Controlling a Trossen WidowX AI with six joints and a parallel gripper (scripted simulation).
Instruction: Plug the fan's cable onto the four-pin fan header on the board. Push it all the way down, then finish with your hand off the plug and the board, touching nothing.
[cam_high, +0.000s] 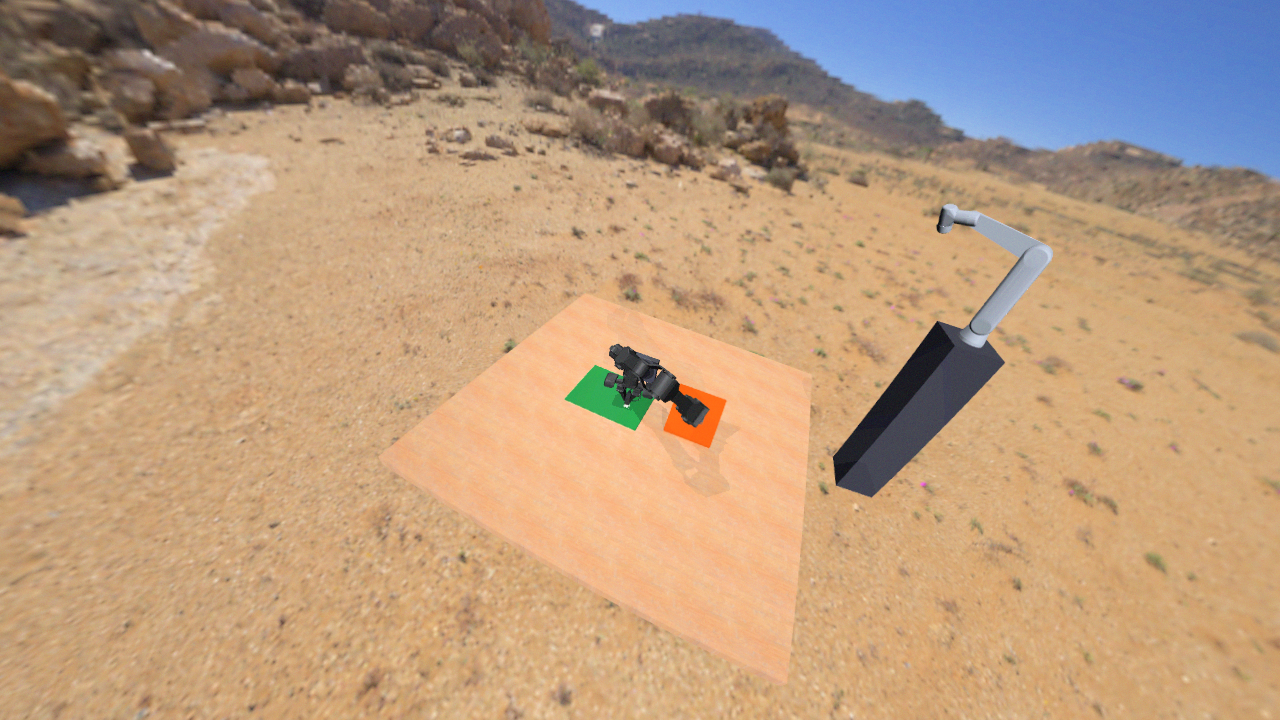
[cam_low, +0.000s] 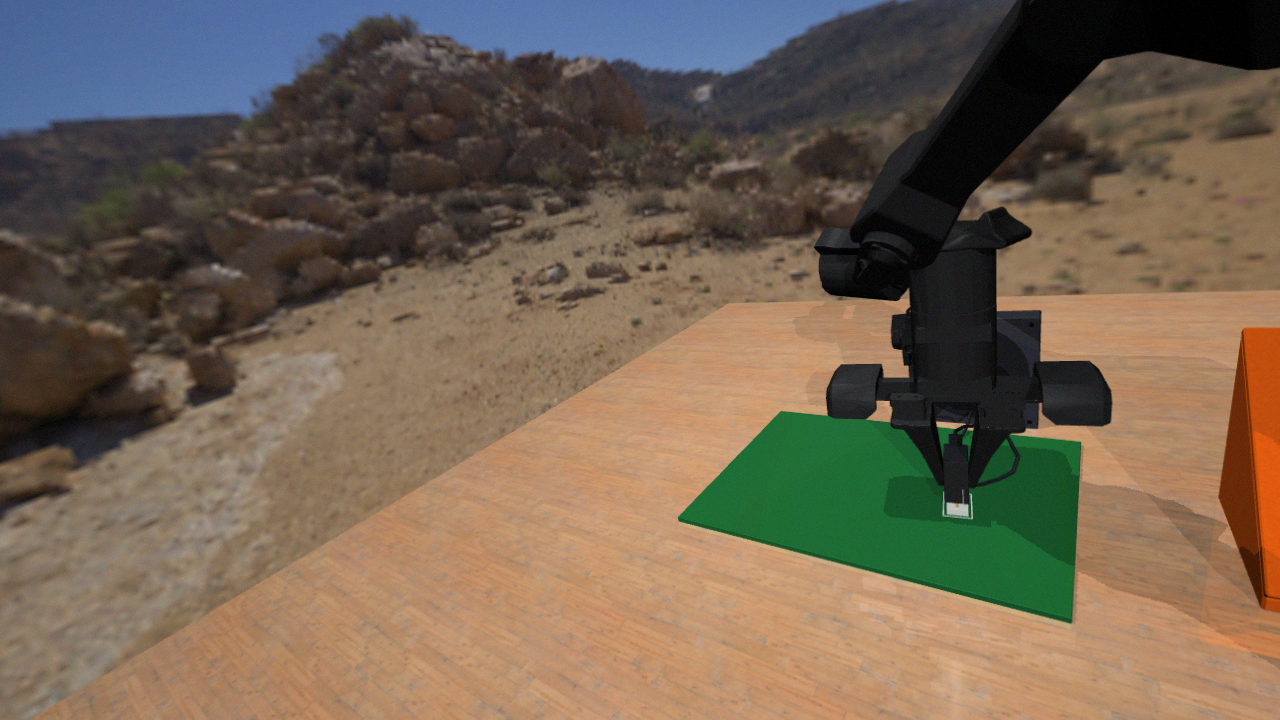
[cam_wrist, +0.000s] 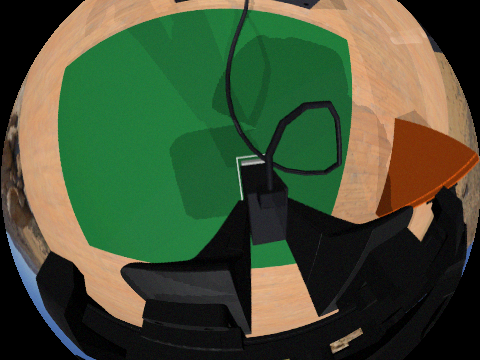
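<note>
Now: the white four-pin header 1 cm to the right of my gripper tip and 3 cm below it. The rest, counted from my gripper tip: black square fan (18 cm to the right, 3 cm above); green board (7 cm ahead, 3 cm to the right, 4 cm below); black plug (1 cm to the right, 1 cm above).
</note>
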